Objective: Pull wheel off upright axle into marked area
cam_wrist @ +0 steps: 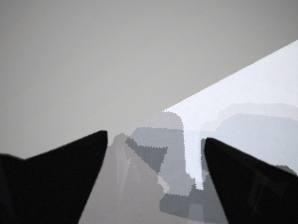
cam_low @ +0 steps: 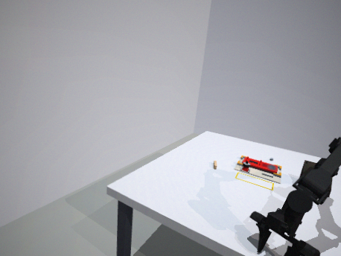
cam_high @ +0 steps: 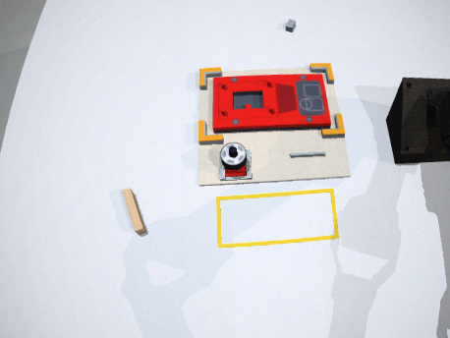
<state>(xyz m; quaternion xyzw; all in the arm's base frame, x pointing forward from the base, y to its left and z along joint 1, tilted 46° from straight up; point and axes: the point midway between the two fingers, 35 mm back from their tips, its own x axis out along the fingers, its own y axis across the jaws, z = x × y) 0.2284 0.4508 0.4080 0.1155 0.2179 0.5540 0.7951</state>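
Right now the wooden block is 30 cm ahead of my gripper tip and 54 cm to the right of it.
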